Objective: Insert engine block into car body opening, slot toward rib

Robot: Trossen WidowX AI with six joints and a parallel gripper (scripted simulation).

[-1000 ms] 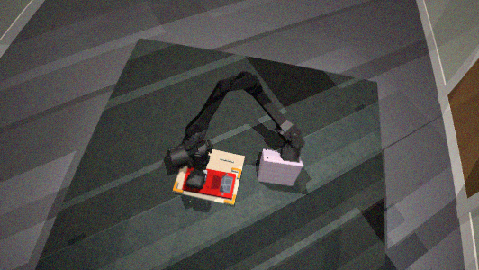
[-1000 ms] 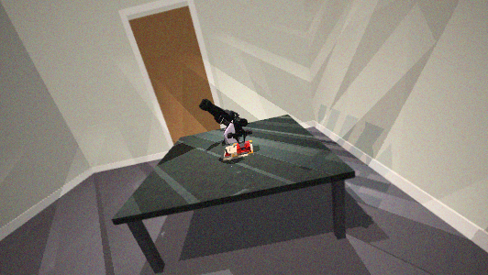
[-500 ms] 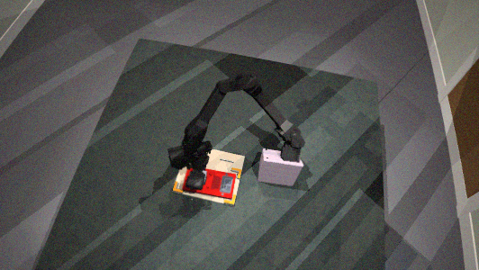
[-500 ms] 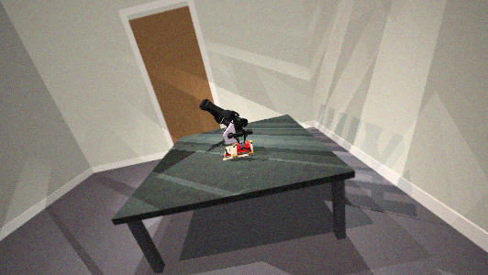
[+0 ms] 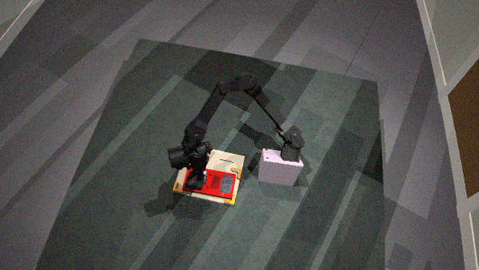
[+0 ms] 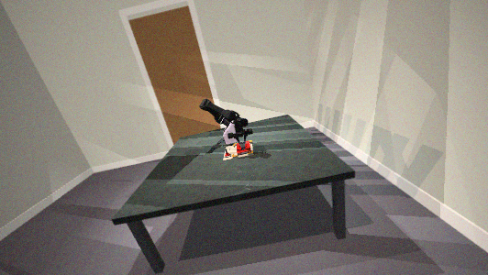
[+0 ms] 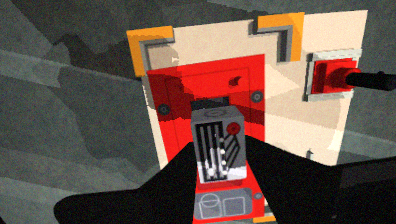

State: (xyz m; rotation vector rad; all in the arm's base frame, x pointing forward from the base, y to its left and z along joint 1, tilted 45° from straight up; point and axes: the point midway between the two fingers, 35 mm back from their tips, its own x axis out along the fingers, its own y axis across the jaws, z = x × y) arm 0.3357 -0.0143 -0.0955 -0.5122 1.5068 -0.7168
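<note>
Now: gripper tip 1 cm above the grey engine block.
</note>
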